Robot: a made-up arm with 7 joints.
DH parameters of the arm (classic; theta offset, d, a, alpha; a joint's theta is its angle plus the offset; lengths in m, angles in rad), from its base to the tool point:
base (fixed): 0 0 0 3.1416
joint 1: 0 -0.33 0 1.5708
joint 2: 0 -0.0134 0 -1.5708
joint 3: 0 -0.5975 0 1.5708
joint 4: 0 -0.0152 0 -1.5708
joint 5: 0 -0.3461 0 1.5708
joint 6: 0 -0.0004 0 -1.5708
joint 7: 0 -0.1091 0 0
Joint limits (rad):
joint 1: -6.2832..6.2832
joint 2: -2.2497..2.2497
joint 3: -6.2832..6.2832
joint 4: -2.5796..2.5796
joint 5: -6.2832..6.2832
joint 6: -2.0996..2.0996
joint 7: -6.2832..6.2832
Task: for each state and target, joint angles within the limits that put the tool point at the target. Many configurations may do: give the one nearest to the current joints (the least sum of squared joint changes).
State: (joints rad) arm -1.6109 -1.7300 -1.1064 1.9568 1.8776 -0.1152 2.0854
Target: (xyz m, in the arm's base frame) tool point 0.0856 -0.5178 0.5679
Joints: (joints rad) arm -2.2179 -1.7692 -0.7012 1.9978 1.8781 -0.0204 2.0854
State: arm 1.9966 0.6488 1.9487 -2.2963 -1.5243 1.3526 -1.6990
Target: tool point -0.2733 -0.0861 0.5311
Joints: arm 2.8737 0.3670 2.5293 -2.5796 -1.7293 1.5142 -1.6990
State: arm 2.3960 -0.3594 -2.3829 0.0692 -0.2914 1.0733 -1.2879
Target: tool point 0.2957 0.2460 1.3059
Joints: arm 2.4622 -0.3771 -2.3827 -0.0594 -0.2758 0.2972 -1.2879
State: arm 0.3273 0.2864 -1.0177 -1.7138 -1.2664 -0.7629 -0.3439
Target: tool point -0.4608 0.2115 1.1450
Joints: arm 0.9636 -0.2416 -0.6307 -0.8113 -1.3486 -0.4573 -0.3439
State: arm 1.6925 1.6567 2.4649 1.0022 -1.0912 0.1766 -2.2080
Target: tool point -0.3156 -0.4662 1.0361
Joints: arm 1.7747 1.0469 2.6160 1.0829 -1.0859 0.1388 -2.2080
